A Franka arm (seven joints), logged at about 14 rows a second.
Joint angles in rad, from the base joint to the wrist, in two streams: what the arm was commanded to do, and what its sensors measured. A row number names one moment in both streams.
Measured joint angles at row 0: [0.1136 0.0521 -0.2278 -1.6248 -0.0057 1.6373 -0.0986]
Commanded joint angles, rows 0 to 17: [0.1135 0.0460 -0.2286 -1.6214 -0.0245 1.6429 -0.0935]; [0.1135 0.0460 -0.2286 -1.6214 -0.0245 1.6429 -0.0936]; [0.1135 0.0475 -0.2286 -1.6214 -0.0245 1.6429 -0.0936]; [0.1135 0.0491 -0.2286 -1.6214 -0.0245 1.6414 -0.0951]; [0.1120 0.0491 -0.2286 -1.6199 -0.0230 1.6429 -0.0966]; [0.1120 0.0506 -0.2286 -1.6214 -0.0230 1.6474 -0.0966]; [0.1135 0.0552 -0.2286 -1.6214 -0.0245 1.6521 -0.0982]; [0.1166 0.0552 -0.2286 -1.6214 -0.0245 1.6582 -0.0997]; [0.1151 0.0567 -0.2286 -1.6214 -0.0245 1.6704 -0.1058]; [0.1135 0.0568 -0.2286 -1.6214 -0.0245 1.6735 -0.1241]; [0.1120 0.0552 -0.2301 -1.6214 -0.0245 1.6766 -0.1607]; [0.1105 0.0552 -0.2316 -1.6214 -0.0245 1.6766 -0.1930]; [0.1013 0.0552 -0.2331 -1.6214 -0.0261 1.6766 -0.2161]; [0.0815 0.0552 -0.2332 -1.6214 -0.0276 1.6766 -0.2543]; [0.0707 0.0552 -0.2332 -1.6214 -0.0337 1.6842 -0.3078]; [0.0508 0.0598 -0.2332 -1.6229 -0.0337 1.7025 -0.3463]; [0.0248 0.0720 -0.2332 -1.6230 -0.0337 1.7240 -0.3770]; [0.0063 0.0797 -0.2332 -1.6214 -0.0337 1.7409 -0.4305]
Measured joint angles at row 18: [0.0427 0.0595 -0.2364 -1.6262 -0.0168 1.7045 -0.3494]
